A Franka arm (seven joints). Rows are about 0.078 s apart.
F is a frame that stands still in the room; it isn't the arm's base.
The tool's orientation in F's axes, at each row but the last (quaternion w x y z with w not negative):
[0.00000, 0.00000, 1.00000, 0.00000]
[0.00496, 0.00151, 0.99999, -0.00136]
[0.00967, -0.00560, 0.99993, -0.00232]
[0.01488, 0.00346, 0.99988, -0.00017]
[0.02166, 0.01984, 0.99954, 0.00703]
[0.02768, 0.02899, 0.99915, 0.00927]
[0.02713, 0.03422, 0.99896, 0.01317]
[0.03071, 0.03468, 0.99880, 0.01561]
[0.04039, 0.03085, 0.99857, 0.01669]
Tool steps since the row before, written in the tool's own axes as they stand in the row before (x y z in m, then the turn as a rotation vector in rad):
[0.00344, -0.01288, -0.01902, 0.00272, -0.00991, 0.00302]
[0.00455, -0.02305, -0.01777, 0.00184, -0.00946, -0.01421]
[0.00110, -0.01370, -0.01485, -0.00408, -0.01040, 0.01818]
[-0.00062, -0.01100, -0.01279, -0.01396, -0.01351, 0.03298]
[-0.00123, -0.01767, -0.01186, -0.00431, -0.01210, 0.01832]
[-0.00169, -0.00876, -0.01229, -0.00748, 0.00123, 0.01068]
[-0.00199, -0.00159, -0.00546, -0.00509, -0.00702, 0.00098]
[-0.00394, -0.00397, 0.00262, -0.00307, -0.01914, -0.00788]
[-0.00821, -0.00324, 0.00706, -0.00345, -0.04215, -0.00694]
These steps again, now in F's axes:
[-0.00344, -0.01288, 0.01902, -0.00272, -0.00991, -0.00302]
[-0.00480, -0.02299, 0.01779, -0.00201, -0.00942, 0.01422]
[-0.00123, -0.01364, 0.01489, 0.00455, -0.01044, -0.01805]
[0.00016, -0.01100, 0.01281, 0.01484, -0.01362, -0.03255]
[0.00002, -0.01786, 0.01164, 0.00462, -0.01202, -0.01830]
[0.00050, -0.00905, 0.01219, 0.00812, 0.00097, -0.01023]
[0.00157, -0.00186, 0.00551, 0.00465, -0.00733, -0.00090]
[0.00382, -0.00416, -0.00251, 0.00126, -0.01953, 0.00741]
[0.00855, -0.00353, -0.00650, 0.00033, -0.04248, 0.00568]

